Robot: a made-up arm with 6 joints. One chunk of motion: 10 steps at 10 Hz.
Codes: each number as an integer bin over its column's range. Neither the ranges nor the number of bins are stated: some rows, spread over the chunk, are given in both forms.
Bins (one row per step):
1: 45 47 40 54 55 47
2: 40 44 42 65 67 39
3: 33 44 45 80 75 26
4: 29 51 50 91 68 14
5: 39 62 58 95 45 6
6: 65 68 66 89 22 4
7: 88 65 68 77 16 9
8: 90 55 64 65 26 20
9: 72 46 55 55 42 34
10: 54 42 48 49 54 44
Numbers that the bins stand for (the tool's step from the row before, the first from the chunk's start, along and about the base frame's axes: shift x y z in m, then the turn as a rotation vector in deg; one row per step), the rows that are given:
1: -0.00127 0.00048 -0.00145 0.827 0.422 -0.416
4: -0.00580 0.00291 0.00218 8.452 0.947 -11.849
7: 0.01089 0.01139 0.00873 5.567 -1.154 -13.582
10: 0.00127 -0.00255 0.00145 -0.203 0.382 -1.456
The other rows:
2: -0.00269 -0.00133 -0.00073 3.094 0.907 -3.188
3: -0.00467 -0.00133 0.00036 6.185 1.230 -7.692
5: -0.00297 0.00958 0.00509 9.276 0.018 -14.621
6: 0.00438 0.01321 0.00800 8.039 -0.911 -15.314
8: 0.01145 0.00533 0.00727 3.094 -0.749 -9.771
9: 0.00636 -0.00012 0.00400 1.033 -0.103 -4.920

